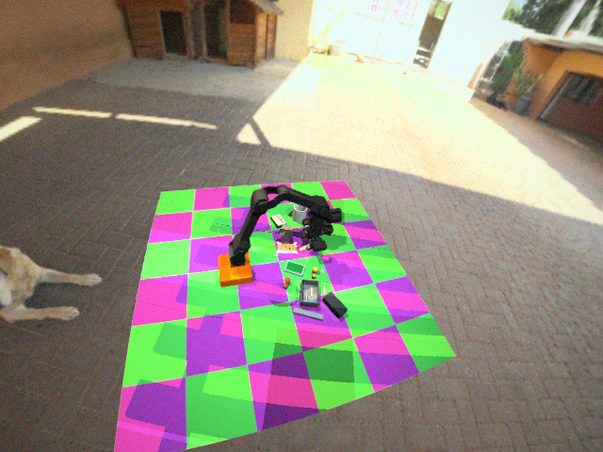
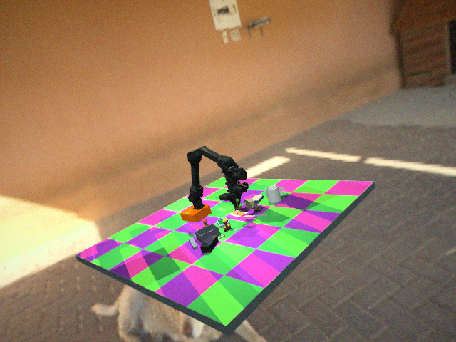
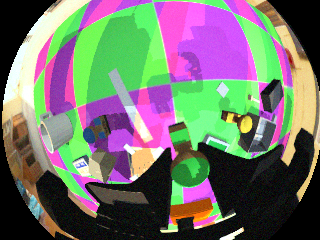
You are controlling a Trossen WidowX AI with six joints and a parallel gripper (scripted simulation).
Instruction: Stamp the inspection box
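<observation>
Now: gripper tip 90 mm above the green ink pad, 80 mm past it and 60 mm to the left of it. Also, from my gripper tip: white card: 100 mm below, 100 mm behind, 70 mm to the left; then green-knobbed stamp: right at my gripper tip; then yellow-knobbed stamp: 110 mm to the right, 70 mm below.
</observation>
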